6 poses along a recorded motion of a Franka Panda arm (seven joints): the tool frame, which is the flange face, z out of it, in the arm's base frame.
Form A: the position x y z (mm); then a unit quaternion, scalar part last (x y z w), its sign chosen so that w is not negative.
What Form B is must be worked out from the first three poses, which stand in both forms.
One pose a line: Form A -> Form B
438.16 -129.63 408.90 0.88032 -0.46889 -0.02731 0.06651 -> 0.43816 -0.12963 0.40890 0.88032 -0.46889 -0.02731 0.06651
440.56 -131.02 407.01 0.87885 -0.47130 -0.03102 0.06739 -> 0.44056 -0.13102 0.40701 0.87885 -0.47130 -0.03102 0.06739
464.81 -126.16 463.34 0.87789 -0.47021 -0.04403 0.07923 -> 0.46481 -0.12616 0.46334 0.87789 -0.47021 -0.04403 0.07923
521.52 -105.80 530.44 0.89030 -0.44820 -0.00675 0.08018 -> 0.52152 -0.10580 0.53044 0.89030 -0.44820 -0.00675 0.08018
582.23 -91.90 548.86 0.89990 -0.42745 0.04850 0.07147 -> 0.58223 -0.09190 0.54886 0.89990 -0.42745 0.04850 0.07147
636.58 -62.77 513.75 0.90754 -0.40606 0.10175 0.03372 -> 0.63658 -0.06277 0.51375 0.90754 -0.40606 0.10175 0.03372
